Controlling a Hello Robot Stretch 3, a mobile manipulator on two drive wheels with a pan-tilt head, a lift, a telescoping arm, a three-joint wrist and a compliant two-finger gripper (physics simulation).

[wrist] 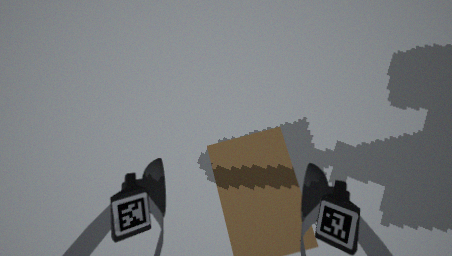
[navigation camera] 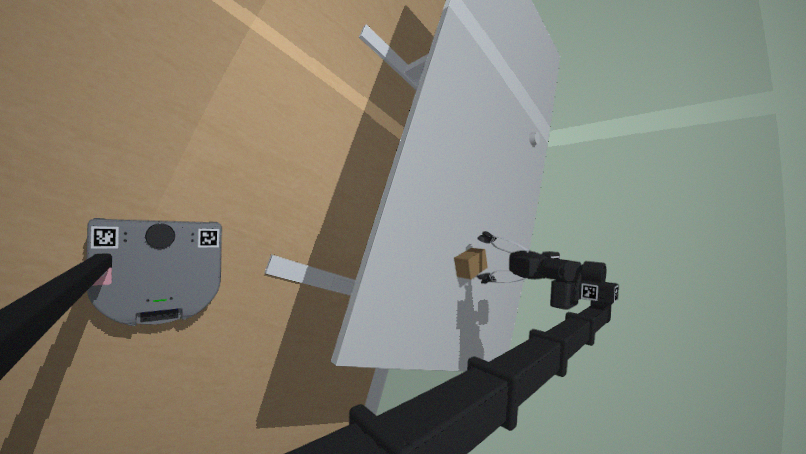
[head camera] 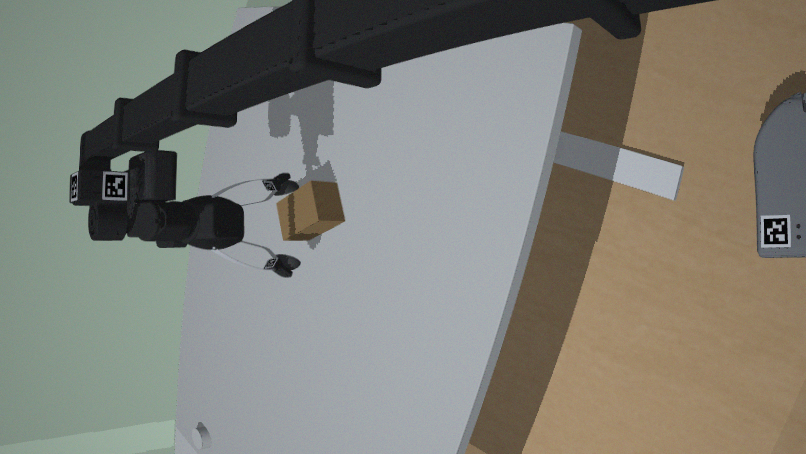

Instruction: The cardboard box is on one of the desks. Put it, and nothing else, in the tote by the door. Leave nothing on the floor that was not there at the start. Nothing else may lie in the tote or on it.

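Frame: origin at the robot's base, x ahead, y right, z down, level; millimetres.
Seen in the pictures: gripper, fingertip midpoint: (navigation camera: pixel 479 256) (head camera: pixel 293 225); robot's base, origin of the base link: (navigation camera: pixel 160 234).
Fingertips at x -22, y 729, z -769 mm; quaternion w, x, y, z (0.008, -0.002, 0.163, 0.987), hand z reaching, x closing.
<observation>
Offsets run from my fingertips to a thing's top centre. "spot": to the spot under its first point. Level surfaces: height alone.
The cardboard box {dx -20, dy -8, dz -1 mm} (head camera: pixel 327 201) (navigation camera: pixel 465 266) (wrist: pixel 256 150) stands on the pale grey desk {dz +49 mm} (head camera: pixel 394 293) (navigation camera: pixel 445 169) (wrist: pixel 75 75), turned at a slant to the fingers. My gripper (head camera: pixel 289 225) (navigation camera: pixel 486 257) (wrist: pixel 233 180) is open, its fingertips close to the near end of the box. In the wrist view the box sits right of the middle between the fingers; the right fingertip overlaps its right edge, and a gap shows beside the left fingertip. Whether the right fingertip touches the box or is above it, I cannot tell. The tote does not show.
My telescoping arm (head camera: pixel 248 73) (navigation camera: pixel 496 394) reaches across one end of the desk. A small round grey piece {dx +463, dy +437, dz +25 mm} (head camera: pixel 200 435) (navigation camera: pixel 533 139) is at the desk's wall-side edge. The green wall (head camera: pixel 84 310) (navigation camera: pixel 665 225) is behind. Desk feet {spot: dx -118, dy -288, dz +744 mm} (head camera: pixel 648 173) (navigation camera: pixel 287 269) stick out over the floor beside my base (head camera: pixel 784 169) (navigation camera: pixel 157 270).
</observation>
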